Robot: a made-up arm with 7 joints. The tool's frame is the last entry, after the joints. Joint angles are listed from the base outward.
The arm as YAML. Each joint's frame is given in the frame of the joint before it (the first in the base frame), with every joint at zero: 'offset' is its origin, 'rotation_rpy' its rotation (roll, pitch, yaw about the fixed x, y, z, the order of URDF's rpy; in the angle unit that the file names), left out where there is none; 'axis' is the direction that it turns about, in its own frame. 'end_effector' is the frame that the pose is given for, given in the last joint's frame.
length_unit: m
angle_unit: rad
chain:
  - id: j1
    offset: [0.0, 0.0, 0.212]
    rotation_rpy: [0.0, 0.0, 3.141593]
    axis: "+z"
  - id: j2
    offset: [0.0, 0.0, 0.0]
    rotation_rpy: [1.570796, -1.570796, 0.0]
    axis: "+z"
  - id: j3
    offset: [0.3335, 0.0, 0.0]
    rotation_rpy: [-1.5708, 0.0, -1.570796]
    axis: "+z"
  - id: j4
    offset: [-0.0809, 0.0, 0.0]
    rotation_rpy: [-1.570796, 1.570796, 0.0]
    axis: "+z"
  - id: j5
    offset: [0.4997, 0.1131, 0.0]
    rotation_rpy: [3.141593, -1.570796, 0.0]
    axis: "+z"
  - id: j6
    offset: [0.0, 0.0, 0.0]
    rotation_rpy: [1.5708, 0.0, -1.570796]
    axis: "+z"
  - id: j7
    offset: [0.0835, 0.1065, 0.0]
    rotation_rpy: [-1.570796, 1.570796, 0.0]
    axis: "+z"
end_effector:
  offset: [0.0, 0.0, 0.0]
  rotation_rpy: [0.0, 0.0, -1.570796]
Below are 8 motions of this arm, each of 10 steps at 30 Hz.
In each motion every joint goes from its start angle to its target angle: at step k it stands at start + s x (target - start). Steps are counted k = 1, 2, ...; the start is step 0. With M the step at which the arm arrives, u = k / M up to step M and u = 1 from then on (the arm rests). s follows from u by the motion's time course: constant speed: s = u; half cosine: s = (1 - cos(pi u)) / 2; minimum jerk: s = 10 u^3 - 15 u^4 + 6 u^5.
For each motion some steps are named. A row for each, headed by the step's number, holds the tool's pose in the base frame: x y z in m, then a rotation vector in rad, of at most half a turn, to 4 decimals.
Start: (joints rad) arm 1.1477 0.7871 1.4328 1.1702 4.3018 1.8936 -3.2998
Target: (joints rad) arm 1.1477 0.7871 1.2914 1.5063 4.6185 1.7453 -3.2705
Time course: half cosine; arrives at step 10
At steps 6, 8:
6: -0.3710 0.6598 0.2839 -2.1628 0.3068 -0.8999
8: -0.3440 0.6927 0.2961 -2.2302 0.4267 -0.8617

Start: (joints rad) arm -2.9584 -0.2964 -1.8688 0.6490 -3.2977 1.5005 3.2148
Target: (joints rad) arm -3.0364 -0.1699 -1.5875 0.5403 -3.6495 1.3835 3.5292
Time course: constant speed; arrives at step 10
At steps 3, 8, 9, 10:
3: -0.0045 0.5918 0.1557 -0.8766 -0.7259 -1.0557
8: -0.0792 0.5620 0.1435 -0.7744 -0.9051 -0.7559
9: -0.0927 0.5546 0.1394 -0.7578 -0.9431 -0.6963
10: -0.1058 0.5466 0.1348 -0.7423 -0.9818 -0.6369

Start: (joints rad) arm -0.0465 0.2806 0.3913 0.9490 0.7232 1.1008 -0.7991
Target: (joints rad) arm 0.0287 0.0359 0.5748 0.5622 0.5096 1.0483 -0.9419
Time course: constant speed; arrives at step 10
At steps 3, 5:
3: 0.5051 0.2727 0.0721 -2.2414 -0.9782 0.3917
5: 0.4656 0.2831 0.0640 -2.2307 -1.1119 0.4450

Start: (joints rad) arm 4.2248 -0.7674 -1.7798 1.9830 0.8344 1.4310 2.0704
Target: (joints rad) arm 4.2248 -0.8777 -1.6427 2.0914 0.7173 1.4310 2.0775
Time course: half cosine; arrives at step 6
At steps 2, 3, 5, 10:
2: -0.3098 0.7042 0.6269 1.8185 0.1789 -1.7665
3: -0.3008 0.7070 0.6364 1.8080 0.2018 -1.7946
5: -0.2819 0.7133 0.6516 1.7881 0.2360 -1.8472
10: -0.2786 0.7144 0.6538 1.7848 0.2406 -1.8557

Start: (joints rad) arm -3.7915 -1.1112 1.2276 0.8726 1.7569 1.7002 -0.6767
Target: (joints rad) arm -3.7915 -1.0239 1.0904 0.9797 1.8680 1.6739 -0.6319
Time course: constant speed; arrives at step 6
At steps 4, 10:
4: -0.3576 -0.5013 0.4103 1.1556 -2.4525 1.3438
10: -0.3615 -0.4988 0.4517 1.1253 -2.3651 1.4225

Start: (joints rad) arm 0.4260 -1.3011 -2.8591 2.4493 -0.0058 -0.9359 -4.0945
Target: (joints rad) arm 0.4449 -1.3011 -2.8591 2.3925 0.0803 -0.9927 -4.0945
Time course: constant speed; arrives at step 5
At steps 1, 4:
1: -0.7884 -0.4245 0.2481 -1.3159 -0.6957 2.4832
4: -0.7812 -0.4297 0.2296 -1.3664 -0.6498 2.4850

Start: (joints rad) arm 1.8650 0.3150 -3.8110 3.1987 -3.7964 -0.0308 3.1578
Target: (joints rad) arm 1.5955 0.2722 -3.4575 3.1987 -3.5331 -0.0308 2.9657
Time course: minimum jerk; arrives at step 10
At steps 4, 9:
4: -0.1035 0.2804 1.0980 -0.3401 0.0347 0.6006
9: -0.0426 0.2481 1.1124 -0.2941 0.0979 0.7059

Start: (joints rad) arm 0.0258 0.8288 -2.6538 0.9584 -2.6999 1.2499 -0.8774
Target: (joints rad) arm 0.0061 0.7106 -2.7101 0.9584 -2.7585 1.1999 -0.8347
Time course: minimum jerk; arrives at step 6
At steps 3, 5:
3: -0.3583 -0.2845 0.7401 -0.3542 -0.0932 2.6754
5: -0.3956 -0.2676 0.7217 -0.4397 -0.1263 2.6532

